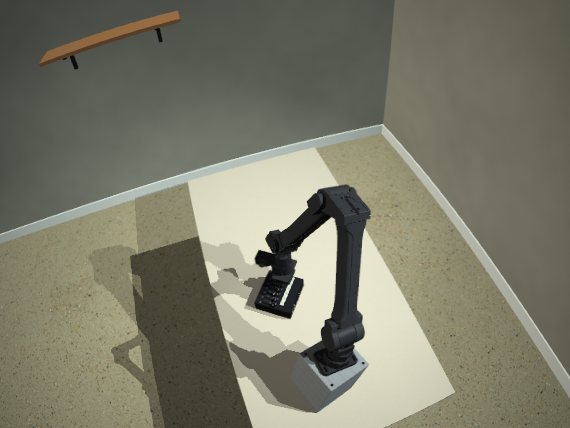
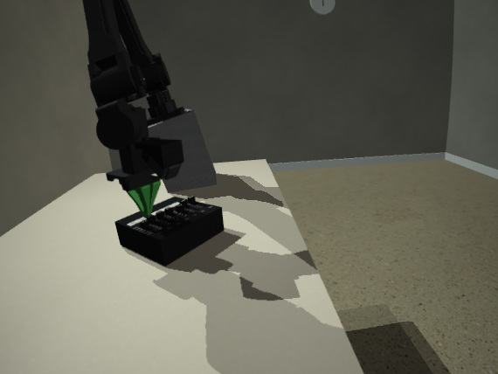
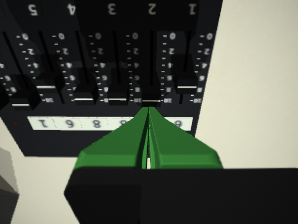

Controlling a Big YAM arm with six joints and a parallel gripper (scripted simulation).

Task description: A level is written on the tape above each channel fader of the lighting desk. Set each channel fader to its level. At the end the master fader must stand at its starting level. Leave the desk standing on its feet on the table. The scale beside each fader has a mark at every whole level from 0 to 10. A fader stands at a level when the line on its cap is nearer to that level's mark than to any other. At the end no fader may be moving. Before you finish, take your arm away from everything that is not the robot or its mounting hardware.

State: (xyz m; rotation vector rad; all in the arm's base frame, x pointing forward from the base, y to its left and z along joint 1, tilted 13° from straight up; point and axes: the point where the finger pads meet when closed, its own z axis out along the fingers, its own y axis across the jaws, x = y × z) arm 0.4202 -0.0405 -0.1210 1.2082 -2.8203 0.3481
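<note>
Right now the channel 2 fader is 1 cm ahead of my hand and 1 cm to the left of it. The rest, counted from my hand: master fader cap 7 cm behind, 8 cm to the left; channel 1 fader cap 3 cm ahead.
</note>
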